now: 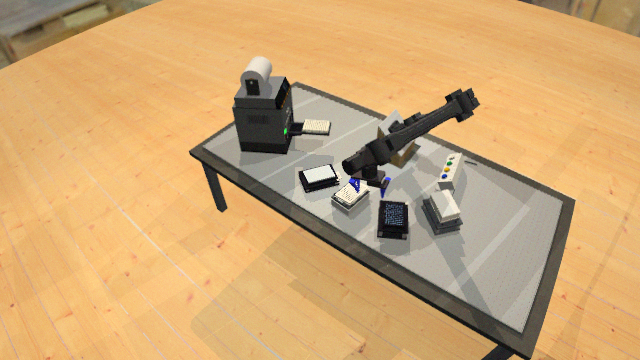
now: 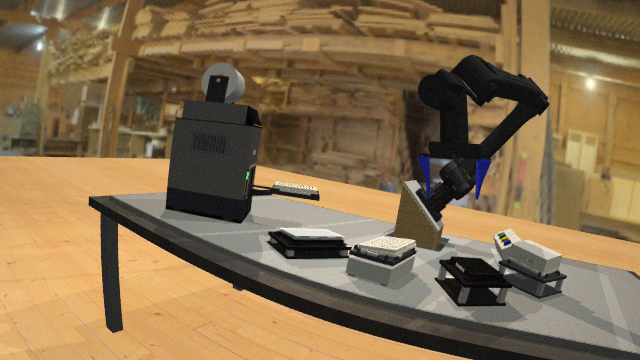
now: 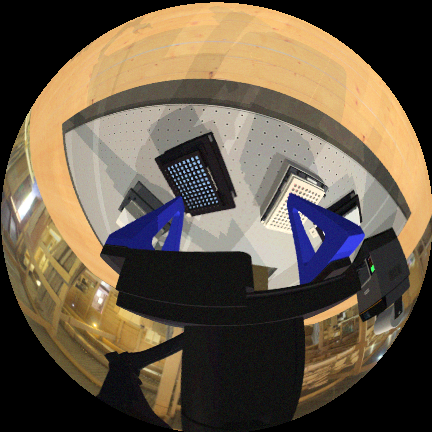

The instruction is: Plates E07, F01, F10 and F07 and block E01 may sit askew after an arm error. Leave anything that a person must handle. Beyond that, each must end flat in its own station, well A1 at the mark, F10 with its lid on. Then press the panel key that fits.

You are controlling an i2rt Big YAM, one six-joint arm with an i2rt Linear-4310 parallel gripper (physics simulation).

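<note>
My gripper (image 1: 370, 191) (image 2: 453, 197) (image 3: 236, 198) is open and empty, high above the table between two plates. A black plate with blue-lit wells (image 1: 394, 215) (image 2: 477, 267) (image 3: 192, 182) lies on a black raised stand. A cream plate (image 1: 351, 194) (image 2: 387, 245) (image 3: 300, 192) lies on a dark nest over a grey block. A white-topped plate (image 1: 320, 173) (image 2: 312, 233) lies on a low black station. A white box-like piece (image 1: 444, 205) (image 2: 537, 256) lies on a dark raised stand. Another cream plate (image 1: 316, 126) (image 2: 295, 188) lies on the machine's arm. Labels and small tilts are unreadable.
A tall dark machine (image 1: 262, 125) (image 2: 212, 165) (image 3: 384, 275) with a white roll and green light stands at the table's far left. A key panel (image 1: 450, 170) (image 2: 506, 240) has white, green, yellow and blue keys, behind the white piece. The arm's wedge base (image 2: 417, 222) stands behind the stations.
</note>
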